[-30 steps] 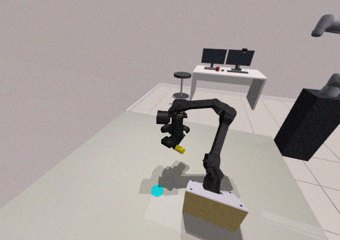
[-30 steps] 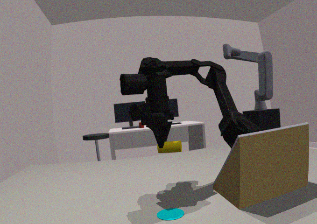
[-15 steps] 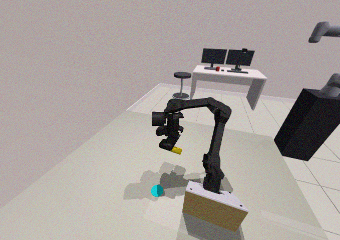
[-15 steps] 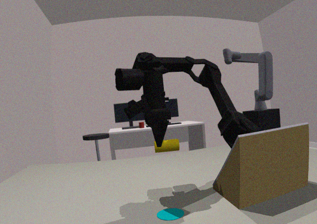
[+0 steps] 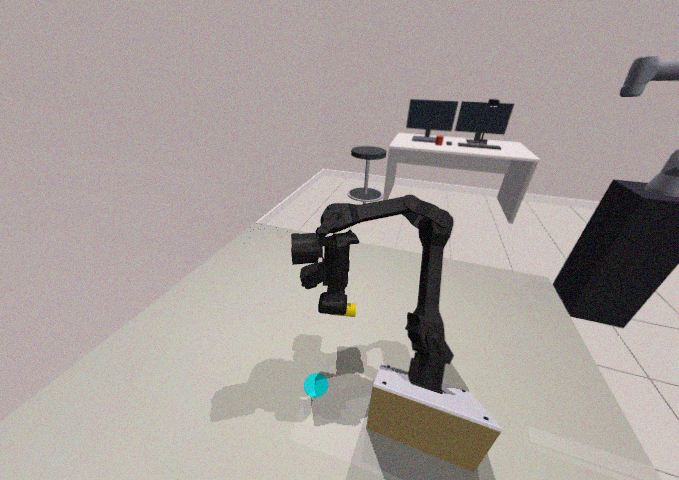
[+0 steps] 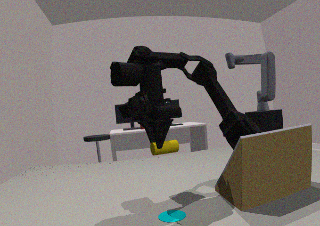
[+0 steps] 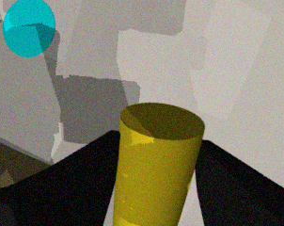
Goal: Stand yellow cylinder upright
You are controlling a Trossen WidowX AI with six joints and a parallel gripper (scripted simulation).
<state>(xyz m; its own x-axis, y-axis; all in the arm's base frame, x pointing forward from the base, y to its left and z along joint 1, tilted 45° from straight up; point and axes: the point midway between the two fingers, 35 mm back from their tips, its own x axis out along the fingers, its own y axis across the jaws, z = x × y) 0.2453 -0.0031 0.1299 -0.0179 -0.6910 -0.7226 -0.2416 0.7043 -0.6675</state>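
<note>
The yellow tall cylinder lies 2 cm behind my gripper tip and 1 cm to the right of it. Round my gripper tip: cyan circle 14 cm below, 13 cm to the left.
</note>
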